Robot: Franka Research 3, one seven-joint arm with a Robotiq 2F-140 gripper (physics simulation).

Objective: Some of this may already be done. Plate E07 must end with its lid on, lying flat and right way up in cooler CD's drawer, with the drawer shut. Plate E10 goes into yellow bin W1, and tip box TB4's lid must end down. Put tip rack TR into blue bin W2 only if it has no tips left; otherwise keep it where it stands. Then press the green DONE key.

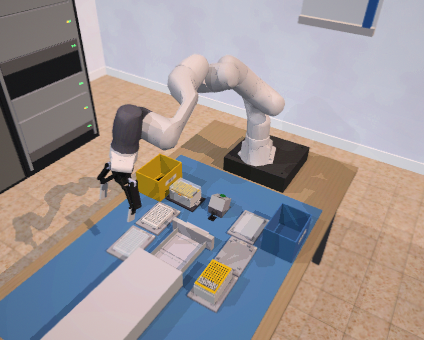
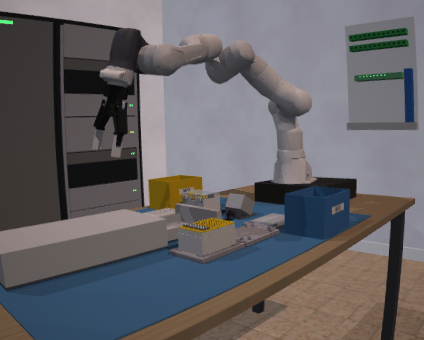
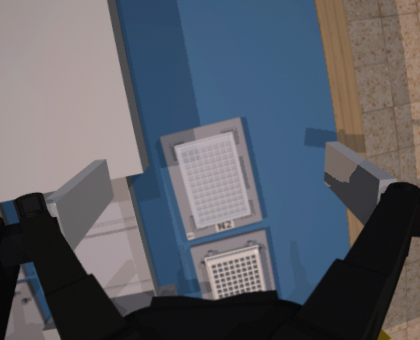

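My gripper (image 1: 117,204) (image 2: 107,146) (image 3: 216,170) is open and empty, high above nest N2. A pale plate (image 1: 131,242) (image 3: 214,180) under a clear cover lies flat there. A white open-well plate (image 1: 159,216) (image 3: 236,272) lies on the neighbouring nest. Plate labels are unreadable. The cooler's drawer (image 1: 176,253) (image 3: 107,257) is open, with no plate visible inside. A tip box (image 1: 185,194) stands beside the yellow bin (image 1: 160,177) (image 2: 172,193); its lid state is unclear. A yellow-topped tip rack (image 1: 212,280) (image 2: 206,237) shows tips. The grey DONE key box (image 1: 219,204) (image 2: 239,205) stands mid-table.
The cooler body (image 1: 120,295) (image 2: 85,245) (image 3: 55,90) fills the near left of the table. A clear, flat lid-like piece (image 1: 248,226) lies on a nest near the blue bin (image 1: 286,232) (image 2: 316,212). A bare nest (image 1: 237,256) lies between that piece and the tip rack.
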